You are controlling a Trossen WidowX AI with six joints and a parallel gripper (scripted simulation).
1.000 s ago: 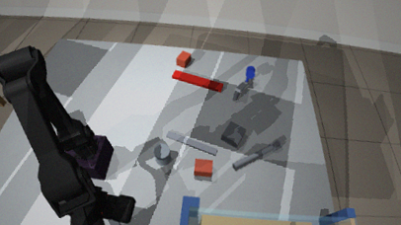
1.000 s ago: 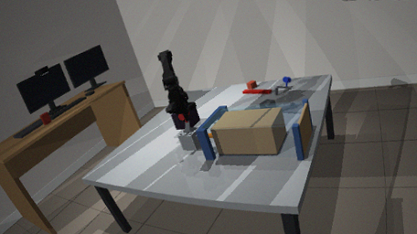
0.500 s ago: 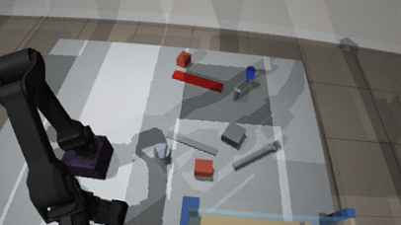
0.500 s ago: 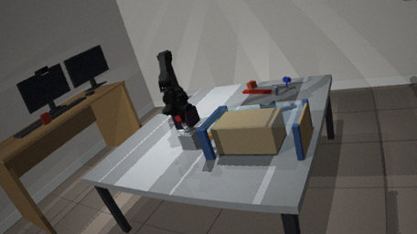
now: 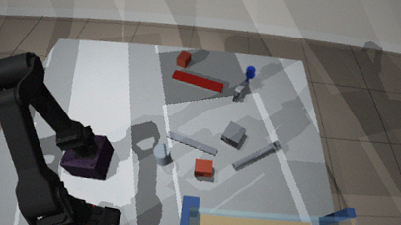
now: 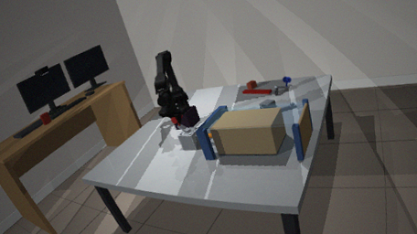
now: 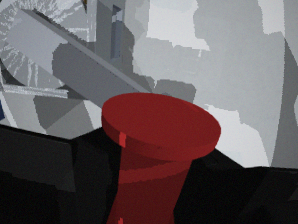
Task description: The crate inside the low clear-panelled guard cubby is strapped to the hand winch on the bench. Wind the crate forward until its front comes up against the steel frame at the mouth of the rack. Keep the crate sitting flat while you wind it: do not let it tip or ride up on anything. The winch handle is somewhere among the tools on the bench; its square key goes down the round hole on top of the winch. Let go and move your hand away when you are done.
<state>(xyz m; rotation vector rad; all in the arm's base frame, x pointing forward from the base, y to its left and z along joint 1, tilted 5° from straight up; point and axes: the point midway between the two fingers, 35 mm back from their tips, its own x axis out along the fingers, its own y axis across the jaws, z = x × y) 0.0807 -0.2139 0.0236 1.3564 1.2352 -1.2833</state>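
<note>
Now: gripper tip 3 cm short of the red-knobbed handle, 2 cm to the left of it and 1 cm above it. From my gripper tip the other things lie so: grey winch (8 cm below, 7 cm ahead, 6 cm to the right); then red knob (2 cm above); then blue steel frame (24 cm ahead, 6 cm to the right, 1 cm below).
</note>
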